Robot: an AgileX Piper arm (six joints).
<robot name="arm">
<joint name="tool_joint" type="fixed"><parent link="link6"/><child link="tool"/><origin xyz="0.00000 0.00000 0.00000" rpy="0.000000 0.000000 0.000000"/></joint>
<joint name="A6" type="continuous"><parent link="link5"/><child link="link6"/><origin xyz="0.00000 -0.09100 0.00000" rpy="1.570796 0.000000 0.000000"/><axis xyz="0 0 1"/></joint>
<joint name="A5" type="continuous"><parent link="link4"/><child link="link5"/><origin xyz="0.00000 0.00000 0.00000" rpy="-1.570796 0.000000 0.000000"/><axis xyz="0 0 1"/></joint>
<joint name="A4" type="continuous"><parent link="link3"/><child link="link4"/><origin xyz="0.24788 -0.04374 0.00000" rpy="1.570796 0.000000 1.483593"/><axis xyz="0 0 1"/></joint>
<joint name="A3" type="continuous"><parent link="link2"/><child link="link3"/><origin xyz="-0.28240 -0.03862 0.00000" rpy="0.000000 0.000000 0.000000"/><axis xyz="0 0 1"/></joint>
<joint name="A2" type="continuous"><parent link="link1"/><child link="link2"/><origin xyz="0.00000 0.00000 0.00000" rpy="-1.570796 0.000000 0.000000"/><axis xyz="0 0 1"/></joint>
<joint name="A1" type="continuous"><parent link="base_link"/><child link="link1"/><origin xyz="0.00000 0.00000 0.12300" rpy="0.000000 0.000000 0.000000"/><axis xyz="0 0 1"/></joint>
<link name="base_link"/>
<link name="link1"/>
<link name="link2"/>
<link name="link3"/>
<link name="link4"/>
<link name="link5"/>
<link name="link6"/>
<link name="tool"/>
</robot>
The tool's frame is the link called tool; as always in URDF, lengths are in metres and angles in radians. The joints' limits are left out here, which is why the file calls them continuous.
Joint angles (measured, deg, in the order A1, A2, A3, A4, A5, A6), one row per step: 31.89, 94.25, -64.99, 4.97, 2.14, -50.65; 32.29, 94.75, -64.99, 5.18, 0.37, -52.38; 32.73, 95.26, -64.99, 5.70, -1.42, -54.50; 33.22, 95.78, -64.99, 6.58, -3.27, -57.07; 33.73, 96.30, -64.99, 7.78, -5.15, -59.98; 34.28, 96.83, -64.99, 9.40, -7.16, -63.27; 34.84, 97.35, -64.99, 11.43, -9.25, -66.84; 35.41, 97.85, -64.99, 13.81, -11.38, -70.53; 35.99, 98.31, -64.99, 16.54, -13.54, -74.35; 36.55, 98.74, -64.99, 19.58, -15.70, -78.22; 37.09, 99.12, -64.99, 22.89, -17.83, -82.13; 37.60, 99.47, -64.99, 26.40, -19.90, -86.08; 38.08, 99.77, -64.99, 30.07, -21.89, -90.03; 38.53, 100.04, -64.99, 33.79, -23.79, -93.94; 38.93, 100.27, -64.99, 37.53, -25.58, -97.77
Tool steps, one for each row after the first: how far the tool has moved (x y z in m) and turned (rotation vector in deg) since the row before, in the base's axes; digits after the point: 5 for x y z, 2 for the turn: 0.00090, 0.00341, -0.00079, -0.54, -1.83, 0.92; 0.00072, 0.00361, -0.00083, -0.61, -1.89, 0.95; 0.00054, 0.00383, -0.00081, -0.68, -2.00, 0.94; 0.00045, 0.00382, -0.00078, -0.71, -2.05, 0.86; 0.00039, 0.00388, -0.00068, -0.68, -2.15, 0.71; 0.00040, 0.00366, -0.00054, -0.61, -2.17, 0.46; 0.00038, 0.00337, -0.00042, -0.50, -2.11, 0.17; 0.00033, 0.00299, -0.00020, -0.42, -2.03, -0.15; 0.00041, 0.00242, -0.00014, -0.33, -1.88, -0.51; 0.00043, 0.00180, -0.00002, -0.29, -1.71, -0.84; 0.00050, 0.00118, -0.00012, -0.34, -1.52, -1.14; 0.00049, 0.00056, -0.00014, -0.38, -1.29, -1.41; 0.00048, 0.00005, -0.00032, -0.48, -1.07, -1.59; 0.00049, -0.00052, -0.00046, -0.56, -0.82, -1.76
